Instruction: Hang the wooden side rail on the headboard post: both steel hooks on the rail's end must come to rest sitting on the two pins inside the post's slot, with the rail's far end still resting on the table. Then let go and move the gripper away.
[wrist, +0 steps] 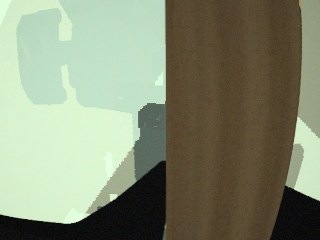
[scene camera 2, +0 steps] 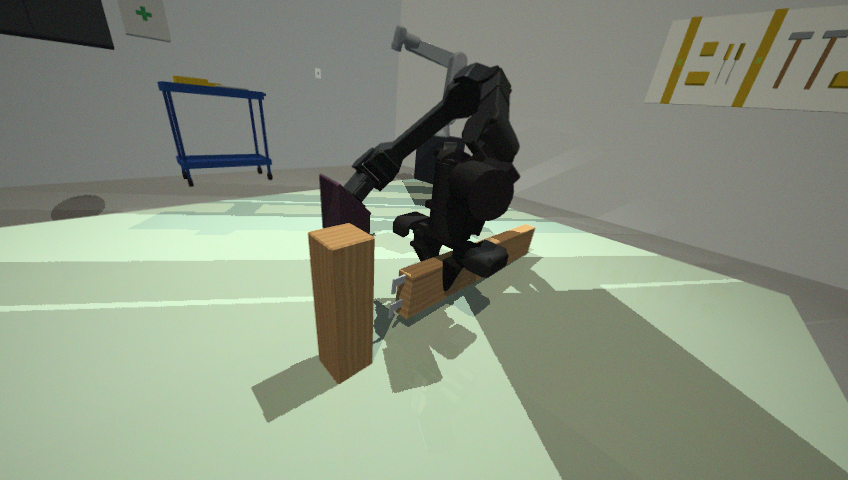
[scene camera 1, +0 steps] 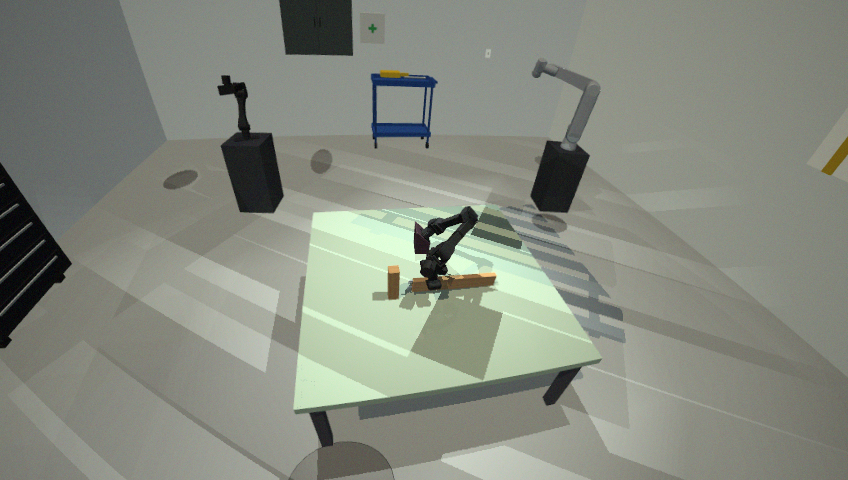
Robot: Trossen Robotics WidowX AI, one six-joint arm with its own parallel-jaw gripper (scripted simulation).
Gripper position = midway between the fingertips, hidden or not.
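Gripper (scene camera 2: 438,285), (wrist: 197,169): visible. Wooden side rail (scene camera 2: 419,286), (wrist: 232,82), (scene camera 1: 484,279): visible.
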